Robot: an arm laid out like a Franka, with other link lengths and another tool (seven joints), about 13 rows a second.
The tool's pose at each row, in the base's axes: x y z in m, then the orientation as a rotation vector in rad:
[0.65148, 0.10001, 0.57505, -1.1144, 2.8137, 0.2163]
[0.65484, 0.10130, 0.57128, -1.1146, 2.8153, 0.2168]
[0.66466, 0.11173, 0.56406, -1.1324, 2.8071, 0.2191]
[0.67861, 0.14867, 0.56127, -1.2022, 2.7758, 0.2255]
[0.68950, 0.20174, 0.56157, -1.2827, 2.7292, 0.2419]
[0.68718, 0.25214, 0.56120, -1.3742, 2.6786, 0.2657]
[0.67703, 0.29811, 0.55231, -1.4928, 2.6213, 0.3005]
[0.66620, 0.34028, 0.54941, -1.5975, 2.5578, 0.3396]
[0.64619, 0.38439, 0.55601, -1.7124, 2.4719, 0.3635]
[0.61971, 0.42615, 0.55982, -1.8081, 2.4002, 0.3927]
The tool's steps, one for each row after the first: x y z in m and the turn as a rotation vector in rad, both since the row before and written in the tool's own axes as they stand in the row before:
[-0.00273, -0.00173, 0.00409, -0.0008, 0.0014, 0.0004]
[-0.01304, 0.00010, 0.00934, -0.0021, -0.0008, -0.0128]
[-0.03471, 0.01633, 0.00976, -0.0073, -0.0007, -0.0500]
[-0.04542, 0.02793, 0.00961, -0.0120, -0.0091, -0.0607]
[-0.03642, 0.03345, 0.01000, -0.0191, -0.0064, -0.0679]
[-0.02890, 0.03368, 0.01805, -0.0323, 0.0021, -0.0841]
[-0.02926, 0.02993, 0.01234, -0.0317, -0.0054, -0.0783]
[-0.03103, 0.03745, 0.00493, -0.0207, -0.0075, -0.0933]
[-0.02927, 0.03917, 0.00828, -0.0258, -0.0047, -0.0768]

